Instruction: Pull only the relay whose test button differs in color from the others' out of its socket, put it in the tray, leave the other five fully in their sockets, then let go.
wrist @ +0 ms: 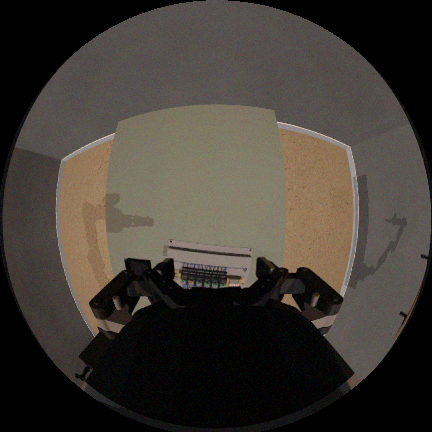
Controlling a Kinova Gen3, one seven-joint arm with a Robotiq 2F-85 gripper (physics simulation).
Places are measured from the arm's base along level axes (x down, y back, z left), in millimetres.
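Pixels of known places: gripper, fingertip midpoint: (pixel 214 267).
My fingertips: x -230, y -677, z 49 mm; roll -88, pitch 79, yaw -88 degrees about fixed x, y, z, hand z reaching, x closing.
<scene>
Behind a point stands the place of what it marks.
A row of small relays shows low in the wrist view, partly cut off by the gripper body. The second relay from the left (pixel 191 283) @(x 98, y -470, z 94 mm) has an orange button; the others (pixel 207 283) @(x 96, y -483, z 39 mm) show green ones. They sit in a row of black sockets (pixel 204 273) @(x 139, y -500, z 55 mm) on a light grey panel (pixel 210 256) @(x 123, y -576, z 45 mm). My gripper (pixel 214 267) @(x -230, y -677, z 49 mm) is open and empty, its fingers on either side of the panel in the view. A dark box-like thing (pixel 137 265) @(x 162, y -452, z 337 mm), possibly the tray, shows left of the left finger; its inside cannot be made out.
The panel stands on a grey-green table top (pixel 200 170) @(x 166, y -866, z 135 mm). A pale module (pixel 234 282) @(x 119, y -491, z -57 mm) sits at the right end of the relay row, and blue wires (pixel 204 266) @(x 163, y -519, z 59 mm) run behind the sockets. Brown floor (pixel 320 200) and grey walls (pixel 215 55) surround the table.
</scene>
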